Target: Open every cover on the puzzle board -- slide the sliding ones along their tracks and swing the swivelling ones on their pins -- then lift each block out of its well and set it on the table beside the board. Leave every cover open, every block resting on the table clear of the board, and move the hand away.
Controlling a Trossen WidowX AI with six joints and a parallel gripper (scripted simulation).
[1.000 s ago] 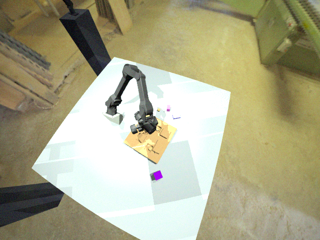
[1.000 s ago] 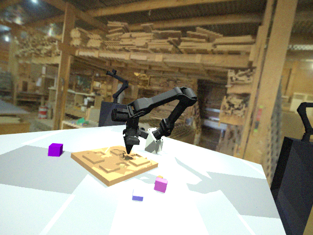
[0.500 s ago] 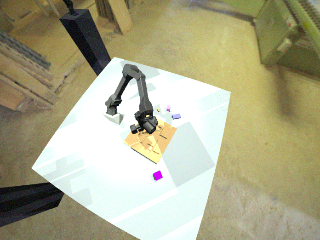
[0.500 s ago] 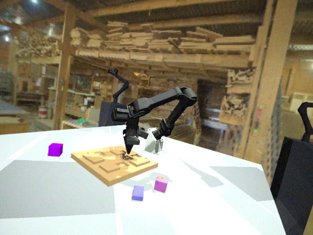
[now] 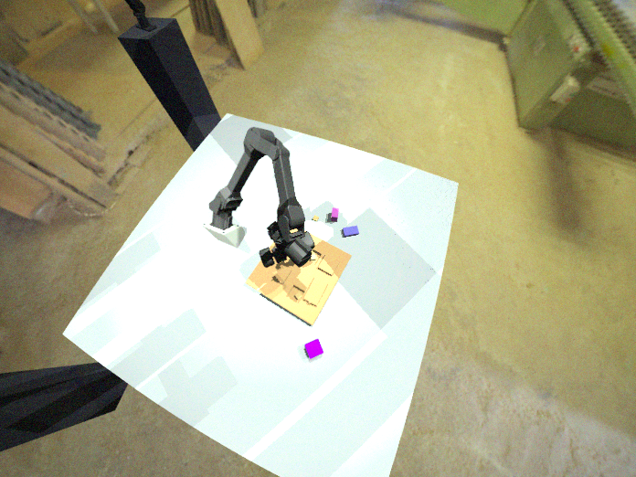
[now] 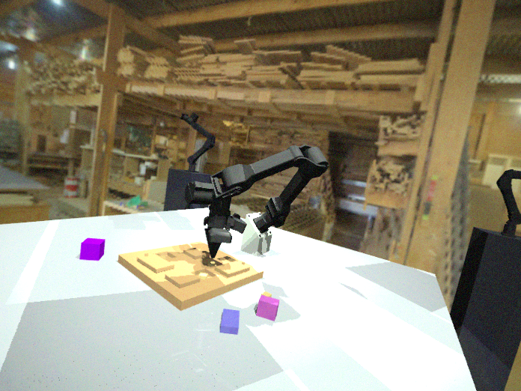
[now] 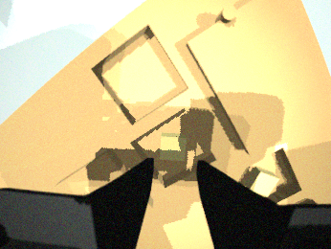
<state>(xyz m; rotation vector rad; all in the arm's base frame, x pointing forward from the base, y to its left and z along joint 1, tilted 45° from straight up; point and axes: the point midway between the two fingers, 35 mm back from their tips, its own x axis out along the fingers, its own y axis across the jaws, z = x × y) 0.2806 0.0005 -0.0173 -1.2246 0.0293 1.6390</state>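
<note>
Right now my gripper tip is 60 mm short of the tan puzzle board, 10 mm to the left of it and 20 mm above it. Also, from my gripper tip: pink block: 100 mm ahead, 240 mm to the left, 20 mm below; purple block: 190 mm ahead, 270 mm to the right, 20 mm below; lavender block: 180 mm ahead, 190 mm to the left, 30 mm below.
</note>
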